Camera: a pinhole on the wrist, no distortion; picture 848 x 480 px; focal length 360.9 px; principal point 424.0 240.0 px. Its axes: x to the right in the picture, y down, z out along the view. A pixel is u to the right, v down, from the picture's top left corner.
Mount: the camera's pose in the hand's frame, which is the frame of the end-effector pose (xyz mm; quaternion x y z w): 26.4 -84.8 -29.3 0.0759 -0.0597 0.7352 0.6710
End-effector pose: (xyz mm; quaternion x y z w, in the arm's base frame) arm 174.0 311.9 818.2 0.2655 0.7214 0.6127 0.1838
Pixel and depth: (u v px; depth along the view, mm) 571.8 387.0 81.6
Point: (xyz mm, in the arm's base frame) 202.5 345.3 737.9
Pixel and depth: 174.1 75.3 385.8
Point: 97.1 645.1 383.4
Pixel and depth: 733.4 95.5 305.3
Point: 275.3 657.9 890.5
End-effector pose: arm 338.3 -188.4 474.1 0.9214 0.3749 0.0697 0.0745
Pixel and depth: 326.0 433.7 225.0
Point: 179.1 -120.5 252.9
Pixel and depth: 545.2 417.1 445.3
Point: 254.9 -328.6 21.8
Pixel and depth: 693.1 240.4 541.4
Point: 591.2 -379.1 -53.5
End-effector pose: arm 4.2 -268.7 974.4 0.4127 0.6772 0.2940 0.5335
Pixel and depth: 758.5 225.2 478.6
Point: 572.9 -145.3 1046.4
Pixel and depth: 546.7 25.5 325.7
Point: 277.5 -100.0 772.2
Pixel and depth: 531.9 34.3 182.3
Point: 131.6 -188.7 823.4
